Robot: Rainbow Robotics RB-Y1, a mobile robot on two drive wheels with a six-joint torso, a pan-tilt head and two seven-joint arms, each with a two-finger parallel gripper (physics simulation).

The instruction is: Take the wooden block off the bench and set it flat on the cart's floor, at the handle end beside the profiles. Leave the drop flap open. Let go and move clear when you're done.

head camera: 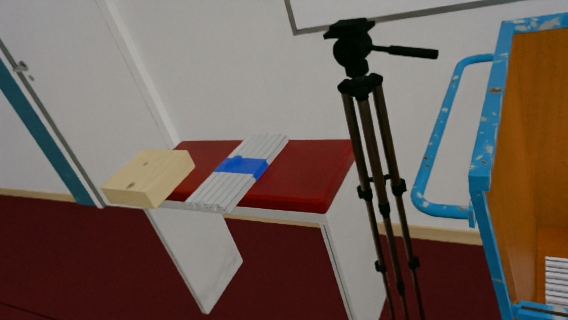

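Frame: origin at the robot's base, x ahead, y left, z up, level; metres.
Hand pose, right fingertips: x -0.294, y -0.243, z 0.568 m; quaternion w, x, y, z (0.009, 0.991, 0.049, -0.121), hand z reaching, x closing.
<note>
Things, the pixels of their top centre, and the offset from my right fingertips. "spot": a spot on its surface instead. Level surfaces: height alone.
- wooden block, top centre: (143,167) dx +1.199, dy +1.474, dz +0.230 m
- bench, surface height: dz +0.153 m
- blue band, surface spot: (242,165) spot: dx +1.304, dy +1.130, dz +0.180 m
The wooden block (147,176), pale with knots, lies at the left end of the bench (300,170), which has a red top and white sides. Part of the cart (482,125) shows at the right, with blue chipped edging and orange-brown wooden panels. Its blue handle (436,140) faces the bench. The ends of the white profiles (556,280) show on the cart's floor at the lower right. The drop flap's blue top edge (540,309) shows in part at the lower right corner; how the flap stands cannot be told. Neither gripper is in view.
A bundle of light profiles (250,157) with a blue band (242,165) lies across the bench, right of the block. A black tripod (367,100) stands between bench and cart. A white wall and a door with a teal strip (45,135) are behind.
</note>
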